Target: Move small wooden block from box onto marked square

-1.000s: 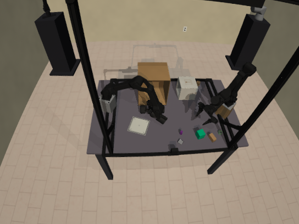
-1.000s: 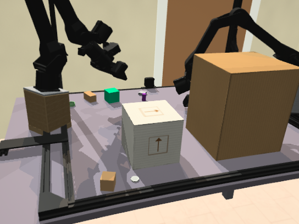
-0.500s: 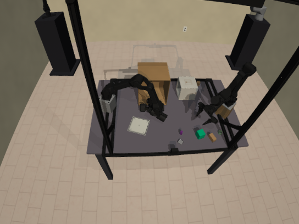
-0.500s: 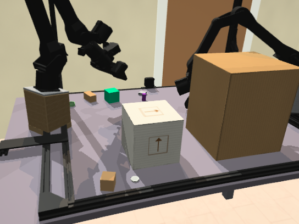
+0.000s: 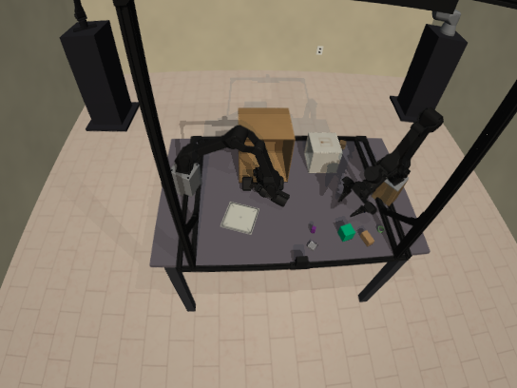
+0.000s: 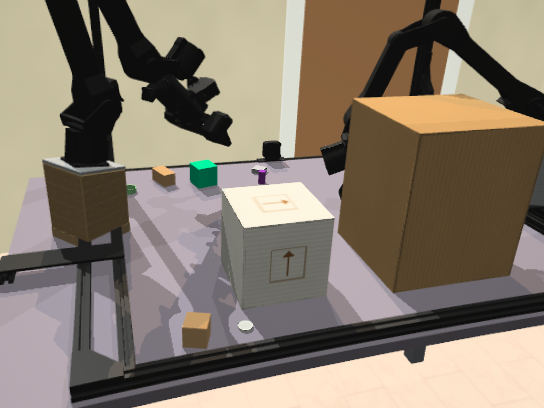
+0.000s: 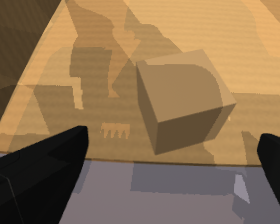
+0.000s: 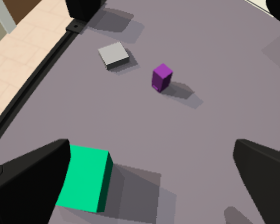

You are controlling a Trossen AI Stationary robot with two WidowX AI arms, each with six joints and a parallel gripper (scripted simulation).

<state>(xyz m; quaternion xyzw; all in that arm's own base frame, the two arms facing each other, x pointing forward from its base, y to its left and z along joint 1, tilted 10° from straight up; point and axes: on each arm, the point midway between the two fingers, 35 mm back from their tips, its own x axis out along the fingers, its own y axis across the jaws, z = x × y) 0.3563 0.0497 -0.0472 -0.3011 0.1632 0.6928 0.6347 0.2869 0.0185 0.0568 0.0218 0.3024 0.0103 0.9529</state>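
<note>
My left hand is 180 mm past the marked square, 90 mm to the right of it and 40 mm above it. Also, from my left hand: purple piece 240 mm behind, 230 mm to the right, 30 mm below; then box floor 130 mm ahead, 40 mm below; then grey piece 320 mm behind, 220 mm to the right, 30 mm below.
</note>
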